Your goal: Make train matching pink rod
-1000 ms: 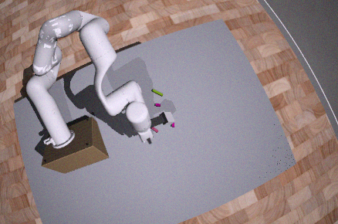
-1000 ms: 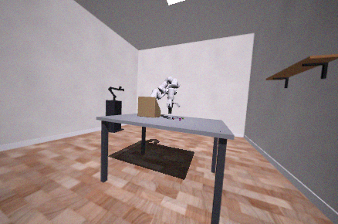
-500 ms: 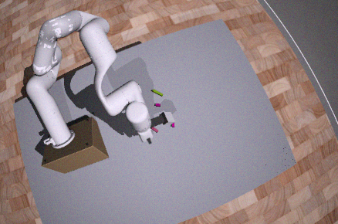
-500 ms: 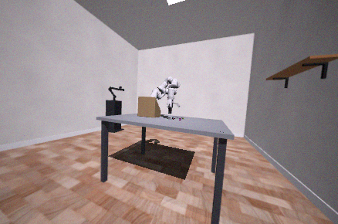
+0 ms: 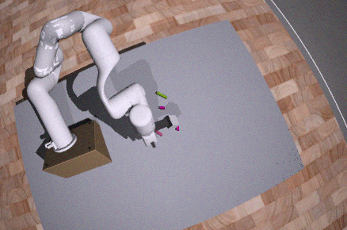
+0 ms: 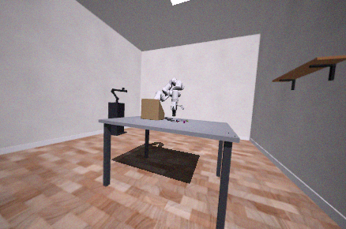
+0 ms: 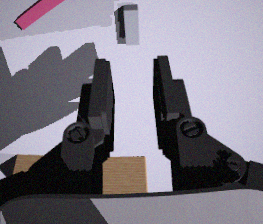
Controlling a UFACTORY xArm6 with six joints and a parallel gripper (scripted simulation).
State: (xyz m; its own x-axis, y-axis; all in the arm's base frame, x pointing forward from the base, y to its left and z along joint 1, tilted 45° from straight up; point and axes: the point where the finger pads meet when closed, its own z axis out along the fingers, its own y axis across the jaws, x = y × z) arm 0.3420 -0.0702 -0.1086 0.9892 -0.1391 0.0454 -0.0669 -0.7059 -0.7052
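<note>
Now: hand 80 mm above the grey rod. The rest, counted from my hand: lime rod (160 mm to the left, 140 mm ahead, 80 mm below); pink rod (80 mm below, 40 mm to the left, 30 mm ahead).
</note>
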